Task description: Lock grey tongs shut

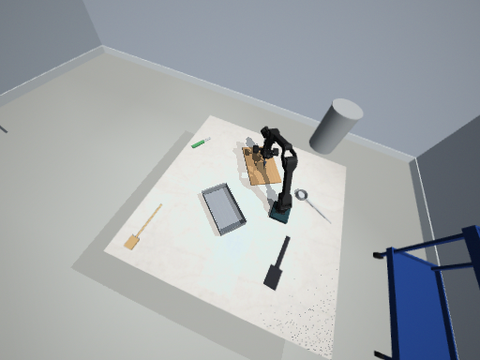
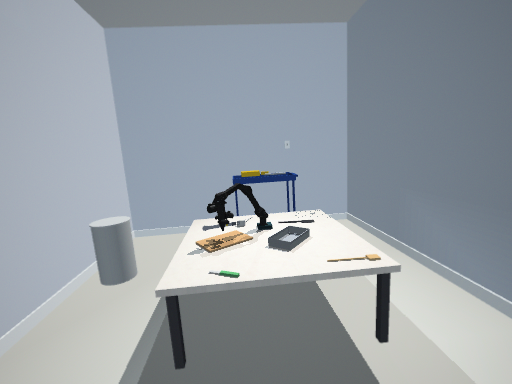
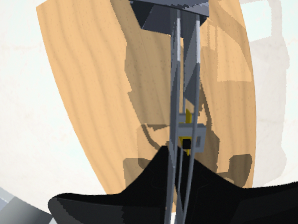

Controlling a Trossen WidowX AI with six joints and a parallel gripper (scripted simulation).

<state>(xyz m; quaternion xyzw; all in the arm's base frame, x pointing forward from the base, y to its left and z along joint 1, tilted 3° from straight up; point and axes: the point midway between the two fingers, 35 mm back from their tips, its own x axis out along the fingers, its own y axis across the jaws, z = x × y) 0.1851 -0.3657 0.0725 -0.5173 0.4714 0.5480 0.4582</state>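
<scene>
My gripper tip is now 1 cm to the right of the wooden board and 7 cm above it. Round my gripper tip: black spatula (21 cm behind, 70 cm to the left, 8 cm below); green-handled tool (50 cm ahead, 8 cm to the right, 7 cm below); grey roasting tin (19 cm ahead, 45 cm to the left, 5 cm below).
</scene>
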